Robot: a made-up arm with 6 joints.
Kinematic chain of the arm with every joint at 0, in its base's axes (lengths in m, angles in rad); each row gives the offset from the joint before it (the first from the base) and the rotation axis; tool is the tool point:
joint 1: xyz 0 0 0.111 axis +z
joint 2: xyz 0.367 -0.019 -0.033 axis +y
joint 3: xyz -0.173 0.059 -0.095 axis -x
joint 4: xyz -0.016 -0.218 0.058 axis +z
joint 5: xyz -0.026 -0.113 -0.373 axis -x
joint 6: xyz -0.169 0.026 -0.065 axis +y
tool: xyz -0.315 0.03 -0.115
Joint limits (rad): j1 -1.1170..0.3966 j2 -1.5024..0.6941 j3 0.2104..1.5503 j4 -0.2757..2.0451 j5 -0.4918..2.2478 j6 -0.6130..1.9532
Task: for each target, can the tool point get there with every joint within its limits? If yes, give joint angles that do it. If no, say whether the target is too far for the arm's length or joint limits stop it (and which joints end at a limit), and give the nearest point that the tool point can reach.
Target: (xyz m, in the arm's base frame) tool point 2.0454 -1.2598 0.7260
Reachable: no: too far | nearest point 0.9759 -0.6011 0.2122 | short by 1.357 m
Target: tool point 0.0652 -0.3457 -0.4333
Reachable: yes | joints -0.1080 -1.0687 1.1740 0.3099 1.3277 1.3754
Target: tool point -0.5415 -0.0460 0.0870
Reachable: yes | joints -0.5853 -0.6400 1.4247 0.0916 1.8945 -0.2218
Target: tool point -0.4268 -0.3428 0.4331
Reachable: yes | joints -0.4620 -0.2254 1.2580 0.5370 1.8196 0.1188
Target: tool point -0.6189 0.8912 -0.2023
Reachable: no: joint limits stop it (at a limit: joint 1, joint 3, joint 4) | nearest point -0.4549 0.3658 -0.0963 | short by 0.561 m
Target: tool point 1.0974 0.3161 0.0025
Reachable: no: joint limits stop it (at a limit: joint 1, joint 2, joint 3, joint 4) | nearest point 0.8661 0.1539 0.0964 | short by 0.298 m
